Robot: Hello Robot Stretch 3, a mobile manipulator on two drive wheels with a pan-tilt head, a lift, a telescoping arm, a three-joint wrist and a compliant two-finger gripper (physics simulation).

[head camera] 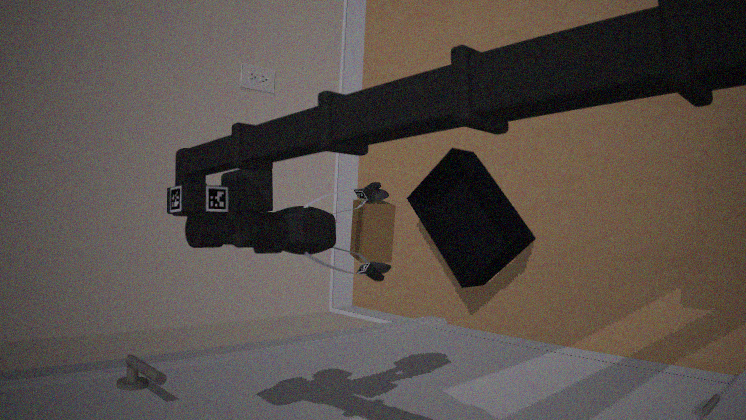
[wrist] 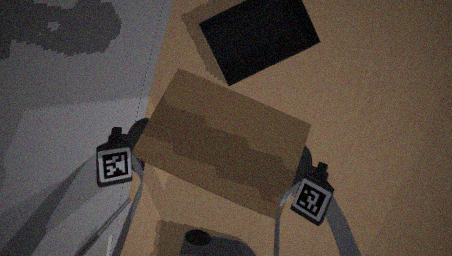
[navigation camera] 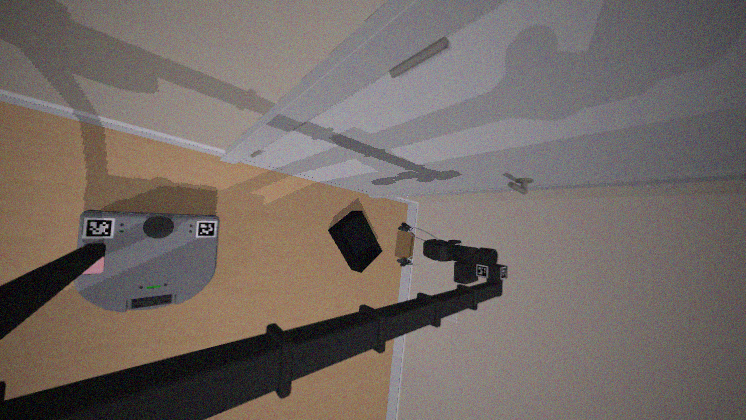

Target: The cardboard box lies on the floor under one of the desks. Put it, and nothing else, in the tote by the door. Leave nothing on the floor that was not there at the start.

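Frame: origin at the robot's base, x left, y ahead, z down, level; metres.
Seen in the pictures: gripper, fingertip midpoint: [head camera: 385, 230] [wrist: 221, 149] [navigation camera: 399, 244]; robot's base, link origin: [navigation camera: 158, 225].
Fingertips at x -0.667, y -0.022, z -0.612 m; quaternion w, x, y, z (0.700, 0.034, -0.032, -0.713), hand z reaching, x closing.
Offsets run from my fingertips to a thing's top centre. "spot": to the spot under its first point.
The brown cardboard box @(dx -0.007, dy +0.000, dz -0.061 m) [head camera: 373, 233] [navigation camera: 403, 245] [wrist: 225, 142] is held between my two fingertips, tilted in the wrist view. My gripper [head camera: 376, 231] [navigation camera: 404, 244] [wrist: 221, 149] is shut on it, one fingertip at each end. The black tote @(dx -0.227, dy -0.047, dz +0.512 m) [head camera: 441, 237] [navigation camera: 354, 241] [wrist: 260, 40] stands on the floor, turned at an angle. In the head and navigation views the box shows beside the tote, on the side toward the wall, apart from it. Its exact height is hard to tell. The inside of the tote is too dark to make out.
My dark telescoping arm [head camera: 407, 106] [navigation camera: 323, 344] reaches out past the tote. A grey door [navigation camera: 469, 104] with a lever handle @(spot: dx -0.209, dy +0.211, dz -0.321 m) [head camera: 143, 370] [navigation camera: 518, 182] stands beside the tote. A beige wall [head camera: 130, 104] lies behind the gripper. My base [navigation camera: 156, 260] has a pink item [navigation camera: 95, 266] on it.
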